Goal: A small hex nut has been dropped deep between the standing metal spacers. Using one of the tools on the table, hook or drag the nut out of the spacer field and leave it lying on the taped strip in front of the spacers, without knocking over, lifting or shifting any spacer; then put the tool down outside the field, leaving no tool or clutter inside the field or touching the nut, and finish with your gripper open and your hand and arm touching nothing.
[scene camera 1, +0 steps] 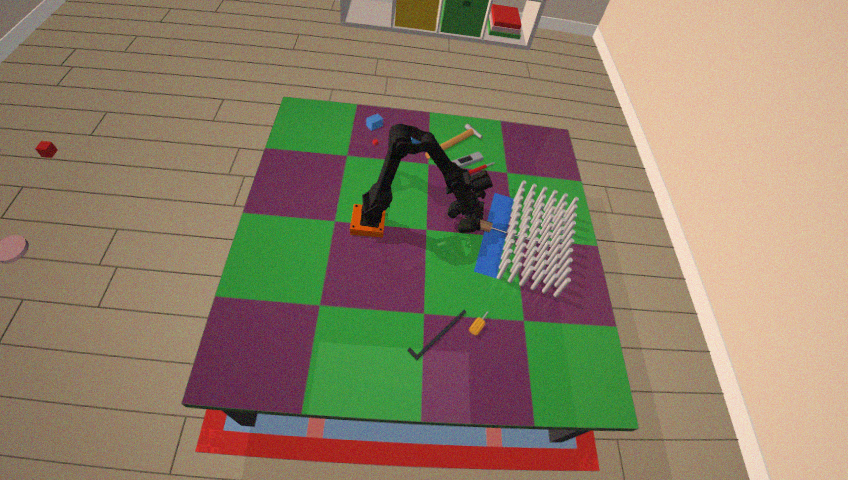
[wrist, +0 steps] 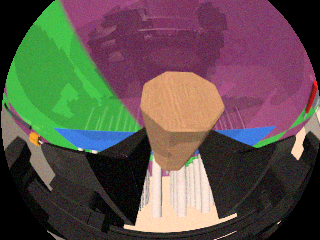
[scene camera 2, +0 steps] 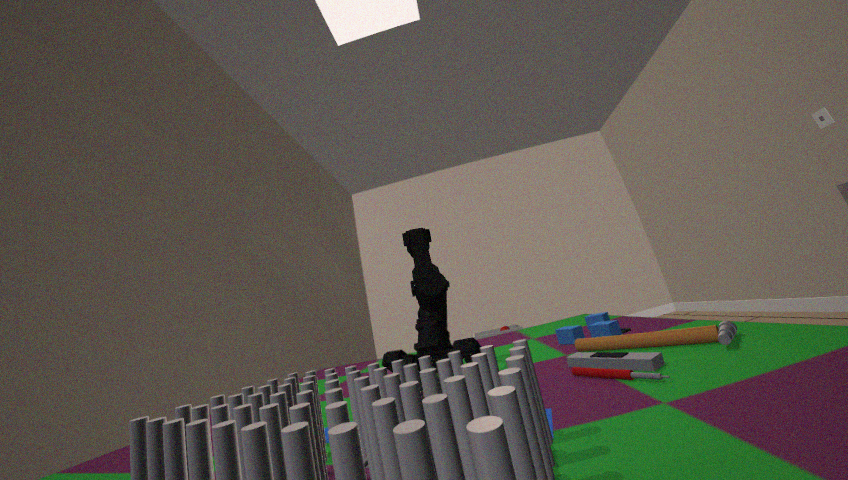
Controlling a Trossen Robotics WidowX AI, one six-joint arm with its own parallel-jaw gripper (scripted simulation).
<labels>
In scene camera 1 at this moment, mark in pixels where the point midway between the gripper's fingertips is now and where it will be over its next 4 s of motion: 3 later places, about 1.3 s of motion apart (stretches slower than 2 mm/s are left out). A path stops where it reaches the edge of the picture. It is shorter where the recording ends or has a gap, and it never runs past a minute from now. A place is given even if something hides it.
My gripper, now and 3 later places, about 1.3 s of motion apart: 480,225; 473,223; 465,221; 457,218
</labels>
